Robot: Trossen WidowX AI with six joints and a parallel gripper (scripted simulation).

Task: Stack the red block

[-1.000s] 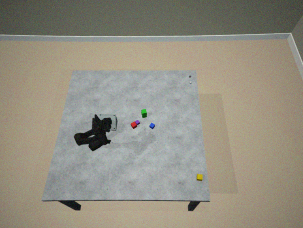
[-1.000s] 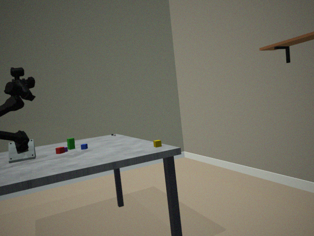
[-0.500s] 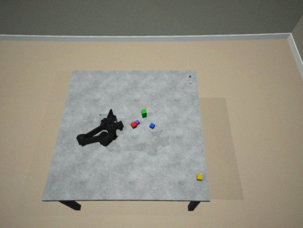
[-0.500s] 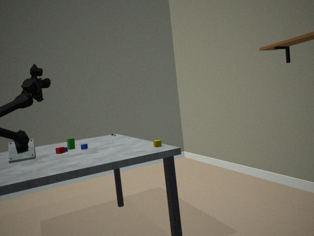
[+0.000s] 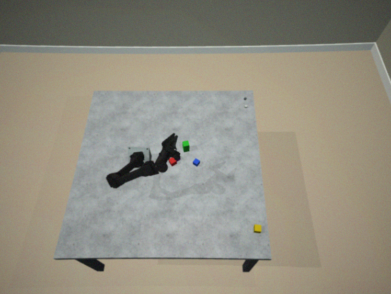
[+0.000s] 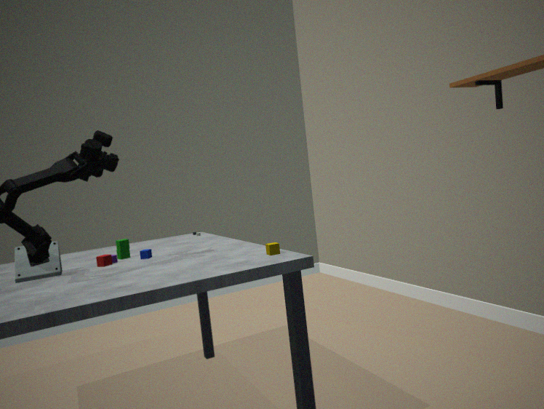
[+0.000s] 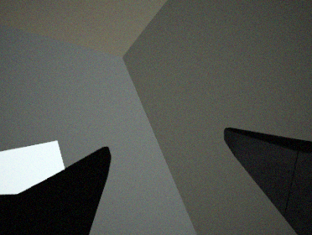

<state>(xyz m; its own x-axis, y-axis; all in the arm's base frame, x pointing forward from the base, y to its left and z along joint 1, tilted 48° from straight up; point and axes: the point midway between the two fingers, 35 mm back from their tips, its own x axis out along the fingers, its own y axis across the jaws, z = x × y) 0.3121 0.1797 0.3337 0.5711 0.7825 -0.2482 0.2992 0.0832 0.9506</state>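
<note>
Right now my gripper tip is 60 mm past the red block, 70 mm to the right of it and 460 mm above it. Also, from my gripper tip: purple block (20 mm behind, 100 mm to the left, 470 mm below); blue block (110 mm ahead, 60 mm to the left, 470 mm below); yellow block (470 mm ahead, 430 mm to the right, 460 mm below).
</note>
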